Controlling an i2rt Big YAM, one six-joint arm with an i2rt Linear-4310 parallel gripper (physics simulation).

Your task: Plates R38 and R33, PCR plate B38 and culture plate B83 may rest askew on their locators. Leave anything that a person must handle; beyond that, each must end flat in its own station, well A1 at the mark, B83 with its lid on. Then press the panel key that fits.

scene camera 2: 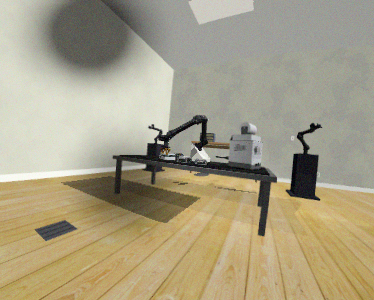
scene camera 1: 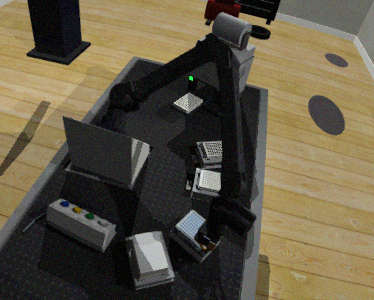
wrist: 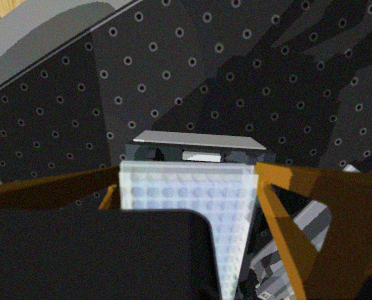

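Note:
A clear-lidded plate with pale blue wells (scene camera 1: 190,224) (wrist: 190,192) is at its dark station (scene camera 1: 202,256) (wrist: 200,141). My gripper (scene camera 1: 206,240) (wrist: 188,172) is shut on this plate, with orange fingers at both long sides; it also shows small in scene camera 2 (scene camera 2: 166,150). Whether the plate sits flat is unclear, and its label and A1 corner cannot be read. Two white well plates (scene camera 1: 210,149) (scene camera 1: 208,181) sit on stations partly behind the arm. Another white plate (scene camera 1: 188,102) lies farther back. The grey panel (scene camera 1: 80,226) has blue, yellow, green and whitish keys.
A white stacked unit (scene camera 1: 150,257) stands beside the blue plate's station. A device with a raised grey panel (scene camera 1: 100,152) stands at the left. A white machine (scene camera 2: 245,151) with a grey cylinder is at the table's far end. A grey-white fixture (wrist: 287,255) shows beyond the right finger.

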